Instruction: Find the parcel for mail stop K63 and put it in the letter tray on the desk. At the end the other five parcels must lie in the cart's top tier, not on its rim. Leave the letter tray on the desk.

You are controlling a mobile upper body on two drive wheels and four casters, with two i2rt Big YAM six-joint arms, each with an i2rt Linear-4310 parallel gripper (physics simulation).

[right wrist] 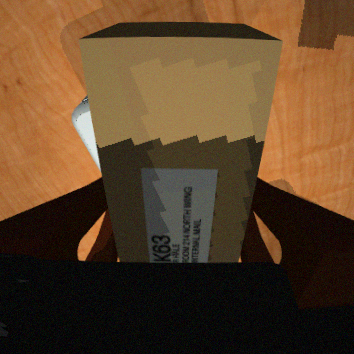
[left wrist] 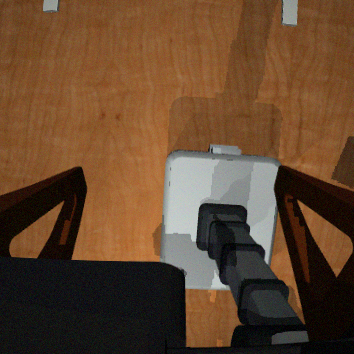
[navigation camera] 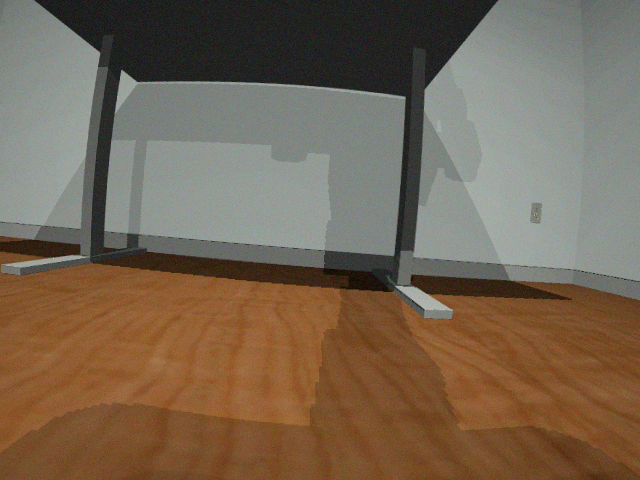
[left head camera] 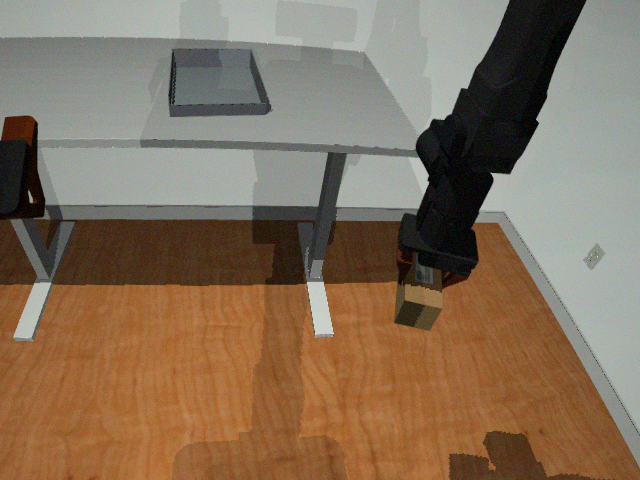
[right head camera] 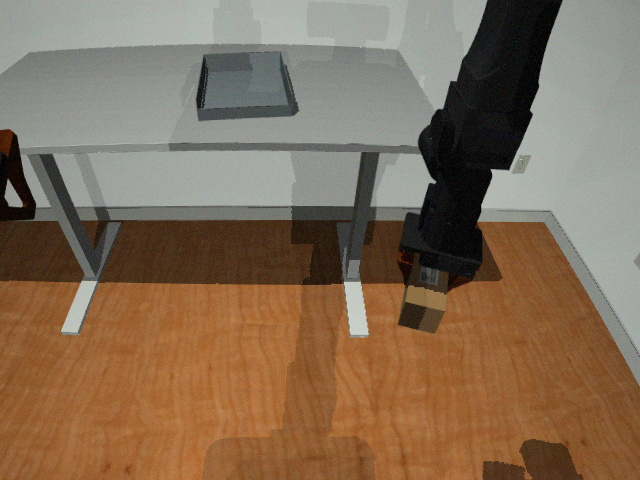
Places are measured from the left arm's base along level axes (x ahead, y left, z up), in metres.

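Pixels of known places: left gripper, fingertip midpoint: (left wrist: 179, 176); right gripper, fingertip midpoint: (right wrist: 179, 177) (left head camera: 417, 285) (right head camera: 424, 286).
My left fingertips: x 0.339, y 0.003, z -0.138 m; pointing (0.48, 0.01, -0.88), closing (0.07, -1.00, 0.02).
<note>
Behind a point stands the place of what it marks.
My right gripper (left head camera: 424, 273) @[x 0.452, y -0.451, z -0.365 m] (right head camera: 431, 276) @[x 0.452, y -0.451, z -0.365 m] is shut on a brown cardboard parcel (left head camera: 418, 304) @[x 0.394, y -0.425, z -0.334 m] (right head camera: 423, 307) @[x 0.393, y -0.430, z -0.334 m] (right wrist: 182, 100) @[x 0.499, y -0.468, z -0.331 m]. Its white label reads K63 in the right wrist view. The parcel hangs over the floor, in front of the desk's right end. The grey letter tray (left head camera: 219, 109) @[x 1.111, y -0.136, z -0.441 m] (right head camera: 245, 112) @[x 1.110, y -0.134, z -0.442 m] sits on the desk (left head camera: 330, 103) @[x 1.227, y -0.456, z -0.460 m] (right head camera: 351, 103) @[x 1.219, y -0.434, z -0.460 m], up and to the left of the parcel. My left gripper (left wrist: 179, 176) @[x 0.339, y 0.003, z -0.138 m] is open with nothing between its fingers. Part of it shows at the left edge of both head views. The cart and the other five parcels do not show.
The desk's right leg (left head camera: 328, 206) @[x 1.330, y -0.543, z -0.948 m] (right head camera: 362, 206) @[x 1.330, y -0.541, z -0.949 m] (navigation camera: 410, 165) @[x 1.330, y -0.532, z -0.952 m] and left leg (right head camera: 67, 217) @[x 1.320, y 0.672, z -1.010 m] (navigation camera: 98, 149) @[x 1.327, y 0.672, z -0.963 m] end in white feet on the wooden floor (navigation camera: 232, 361) @[x 0.728, y -0.107, z -1.410 m]. Walls stand behind the desk and at the right. The robot's pale base (left wrist: 190, 190) @[x 0.154, y -0.080, z -1.150 m] shows in the left wrist view.
</note>
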